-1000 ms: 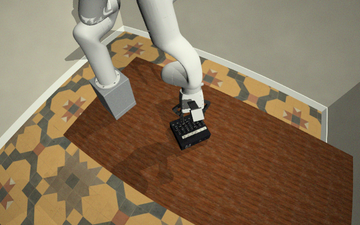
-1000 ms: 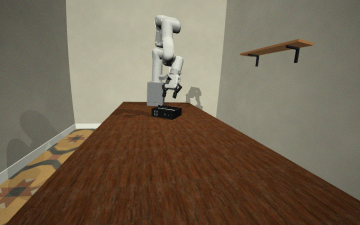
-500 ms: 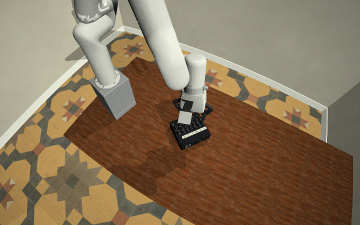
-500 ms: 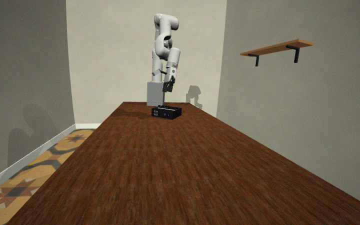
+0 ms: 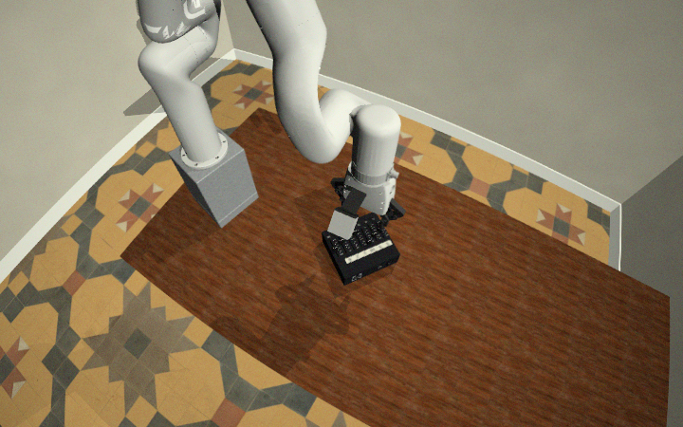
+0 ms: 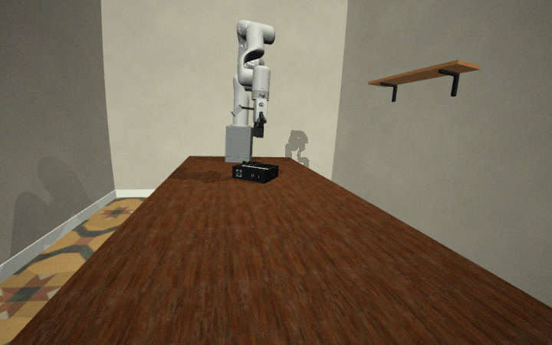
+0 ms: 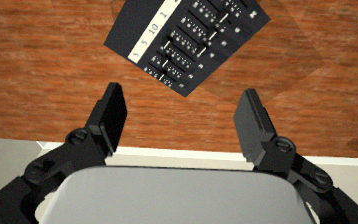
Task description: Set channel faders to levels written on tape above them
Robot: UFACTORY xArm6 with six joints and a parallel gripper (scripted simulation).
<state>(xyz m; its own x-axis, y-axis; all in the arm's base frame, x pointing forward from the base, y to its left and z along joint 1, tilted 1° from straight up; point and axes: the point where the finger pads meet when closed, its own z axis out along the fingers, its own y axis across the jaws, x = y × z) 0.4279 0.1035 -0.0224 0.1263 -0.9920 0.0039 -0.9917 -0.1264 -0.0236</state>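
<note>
Right now the channel 3 fader cap is 13 cm below my hand, 2 cm ahead of it and 1 cm to the left of it. The rest, counted from my hand: channel 2 fader cap (13 cm below, 4 cm to the left, 2 cm ahead); channel 4 cap (13 cm below, 3 cm behind, 1 cm to the left); channel 5 cap (13 cm below, 3 cm behind, 1 cm to the right).
</note>
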